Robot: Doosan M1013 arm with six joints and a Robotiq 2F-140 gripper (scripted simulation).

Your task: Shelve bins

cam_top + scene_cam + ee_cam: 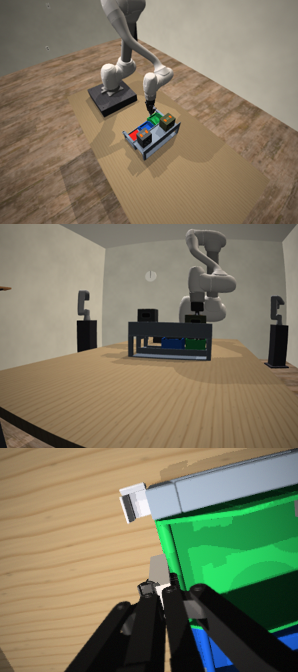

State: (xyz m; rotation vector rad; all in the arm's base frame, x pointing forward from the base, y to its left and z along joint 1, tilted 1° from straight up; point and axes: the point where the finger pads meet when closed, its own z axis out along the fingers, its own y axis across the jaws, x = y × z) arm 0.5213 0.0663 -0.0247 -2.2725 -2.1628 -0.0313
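My hand is 90 mm short of the green bin and 10 mm above it. Round my hand: blue bin: 100 mm ahead, 120 mm to the right, 20 mm below; then olive box: 200 mm ahead, 10 mm to the right, 90 mm above; then black box: 190 mm ahead, 240 mm to the right, 100 mm above.
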